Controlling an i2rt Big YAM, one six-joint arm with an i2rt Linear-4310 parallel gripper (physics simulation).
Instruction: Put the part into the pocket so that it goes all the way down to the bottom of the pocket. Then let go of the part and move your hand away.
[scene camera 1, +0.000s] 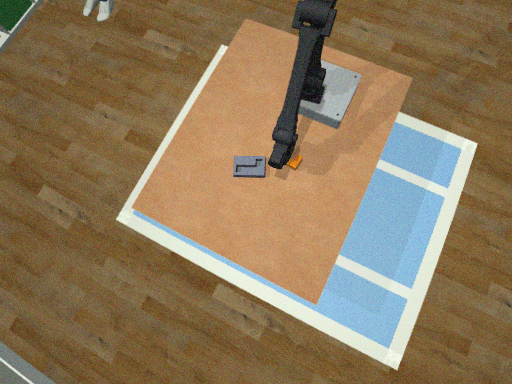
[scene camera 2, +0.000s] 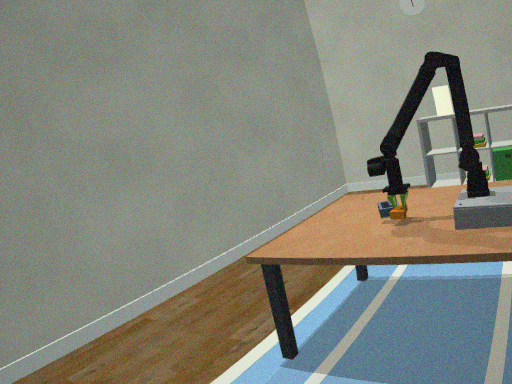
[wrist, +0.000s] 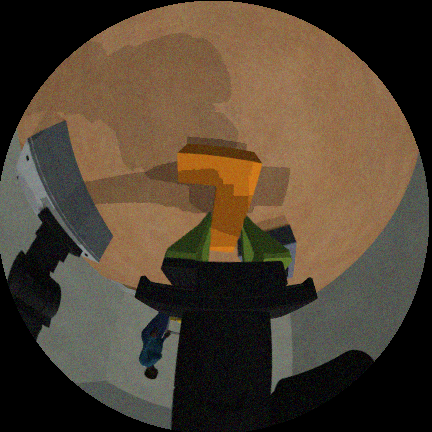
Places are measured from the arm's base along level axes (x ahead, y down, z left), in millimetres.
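Pixels of known places: gripper, fingertip midpoint: (wrist: 225, 216); arm's base, origin of the base link: (scene camera 1: 309, 93) (scene camera 2: 478, 193) (wrist: 59, 230).
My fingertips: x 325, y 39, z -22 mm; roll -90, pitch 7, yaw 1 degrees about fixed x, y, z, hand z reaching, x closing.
Observation:
For each thing: its middle in the pictures, then the offset to it from my fingertips. "spot": a spot on its surface instead. Level surfaces: height alone.
- orange L-shaped part, body centre: (wrist: 213, 205) (scene camera 2: 402, 211) (scene camera 1: 288, 157) dx -11, dy -3, dz +18 mm
- grey block with the pocket, body centre: (wrist: 269, 261) (scene camera 2: 389, 208) (scene camera 1: 249, 166) dx +74, dy +18, dz -136 mm
- block, surface spot: (wrist: 292, 256) spot: dx +105, dy +0, dz -97 mm
- wooden table, its level: dy +36 mm
The orange L-shaped part (scene camera 1: 295, 161) (scene camera 2: 398, 213) (wrist: 231, 175) is held between the green fingertips of my gripper (scene camera 2: 397, 201) (wrist: 225, 216), which is shut on its long arm. The part hangs a little above the table, with its shadow below it. The grey block with the pocket (scene camera 1: 249, 173) (scene camera 2: 384, 209) lies on the table beside the part, to its left in scene camera 1. The pocket shows as a stepped recess there. In the wrist view the block (wrist: 292, 256) is mostly hidden behind the right finger. In scene camera 1 the arm hides the fingertips.
The wooden table (scene camera 1: 240, 220) (scene camera 2: 320, 240) carries the arm's grey base plate (scene camera 1: 345, 85) (scene camera 2: 480, 217) (wrist: 75, 190), which stands behind and to the right of the part in scene camera 1. A grey shelf unit (scene camera 2: 425, 145) stands by the wall. A person (wrist: 153, 345) shows beyond the table.

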